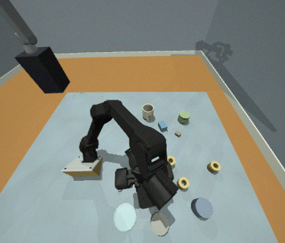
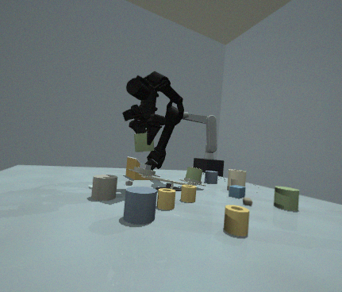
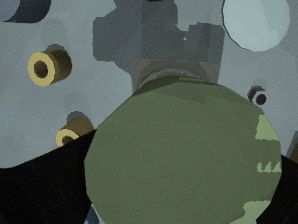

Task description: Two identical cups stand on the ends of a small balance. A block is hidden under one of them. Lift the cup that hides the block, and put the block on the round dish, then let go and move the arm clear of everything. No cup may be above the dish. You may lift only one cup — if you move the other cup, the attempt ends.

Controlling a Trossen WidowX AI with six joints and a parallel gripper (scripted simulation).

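The grey block lies 9 cm below my gripper tip and 1 cm to the left of it. From my gripper tip the other things lie so: pale round dish 17 cm below, 11 cm to the right, 9 cm behind; then blue cube 37 cm to the left, 15 cm below, 13 cm ahead; then brown lump 31 cm to the left, 22 cm ahead, 16 cm below.
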